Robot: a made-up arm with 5 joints.
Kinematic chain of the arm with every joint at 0, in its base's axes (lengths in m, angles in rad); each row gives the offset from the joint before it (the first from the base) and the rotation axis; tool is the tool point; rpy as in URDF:
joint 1: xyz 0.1 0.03 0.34 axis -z
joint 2: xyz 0.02 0 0.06 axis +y
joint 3: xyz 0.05 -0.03 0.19 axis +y
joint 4: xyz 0.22 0.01 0 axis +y
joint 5: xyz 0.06 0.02 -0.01 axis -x
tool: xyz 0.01 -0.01 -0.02 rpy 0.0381 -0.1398 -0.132
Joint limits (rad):
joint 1: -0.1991..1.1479
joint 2: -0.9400..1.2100
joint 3: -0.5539..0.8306
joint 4: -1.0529..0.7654
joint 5: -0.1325..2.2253
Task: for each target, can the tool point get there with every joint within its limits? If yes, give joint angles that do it. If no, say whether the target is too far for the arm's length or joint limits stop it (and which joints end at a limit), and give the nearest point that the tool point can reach.
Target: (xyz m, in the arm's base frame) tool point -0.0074 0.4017 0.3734
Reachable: no: joint limits stop it (at a limit: joint 1, joint 2, joint 3, joint 4, joint 5) | nearest point 0.1401 0.0307 0.2305 | short by 0.424 m
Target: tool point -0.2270 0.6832 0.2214
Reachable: no: too far | nearest point 0.1399 0.0306 0.2234 | short by 0.749 m
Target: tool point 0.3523 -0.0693 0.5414
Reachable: yes | joints 0.2933 -0.4152 0.4933 0.2564 0.9651
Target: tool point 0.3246 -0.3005 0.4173
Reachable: yes | joints 0.9351 0.4577 -0.1385 0.3041 0.3044
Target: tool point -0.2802 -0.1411 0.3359
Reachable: no: joint limits stop it (at a limit: joint 1, joint 2, joint 3, joint 4) | nearest point 0.0987 -0.0190 0.2170 | short by 0.415 m
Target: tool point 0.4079 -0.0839 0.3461
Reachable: yes | joints 0.2862 0.3727 0.5619 -0.5460 1.1134
